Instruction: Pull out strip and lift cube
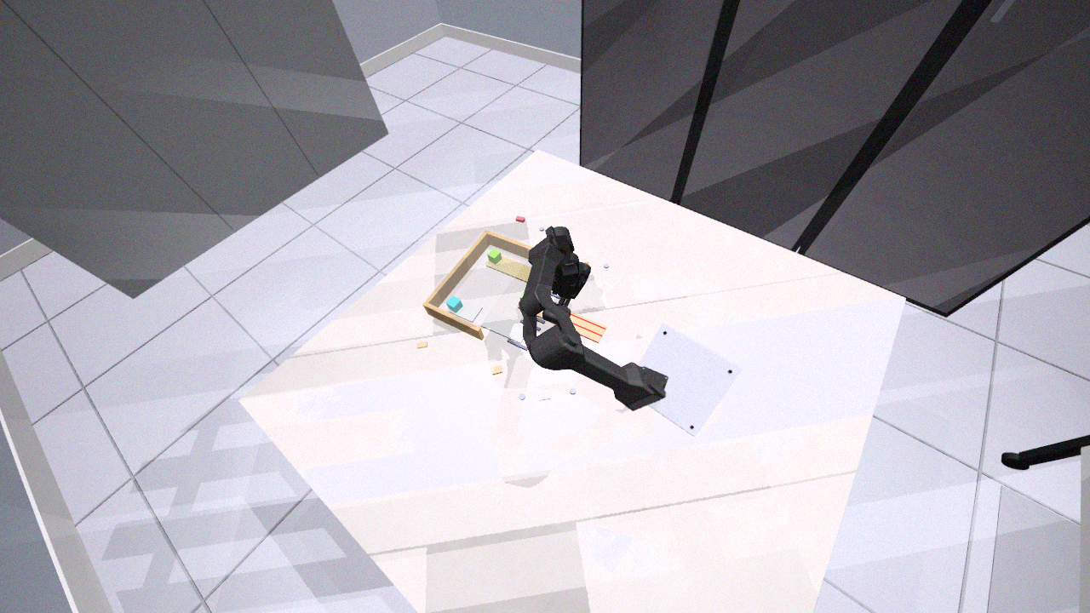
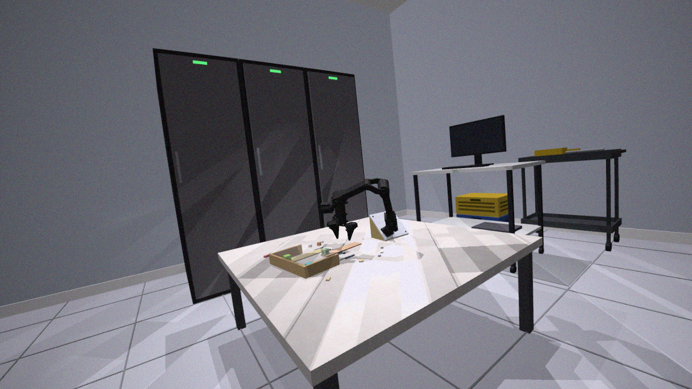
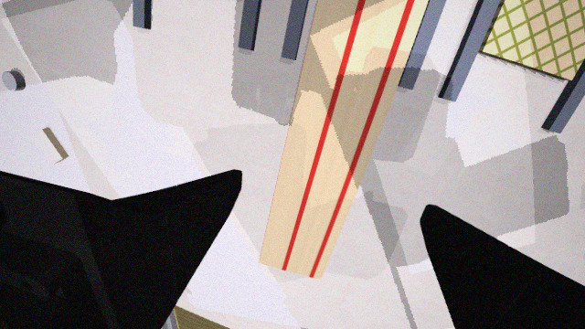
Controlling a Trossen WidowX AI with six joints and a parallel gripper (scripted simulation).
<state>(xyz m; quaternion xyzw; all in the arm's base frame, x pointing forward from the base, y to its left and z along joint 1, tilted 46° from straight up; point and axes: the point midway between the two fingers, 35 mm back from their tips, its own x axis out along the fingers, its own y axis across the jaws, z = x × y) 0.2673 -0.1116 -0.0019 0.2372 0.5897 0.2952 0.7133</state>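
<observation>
The green labelled cube lies 13 cm ahead of my gripper tip, 3 cm below it and 1 cm to the left of it.
</observation>
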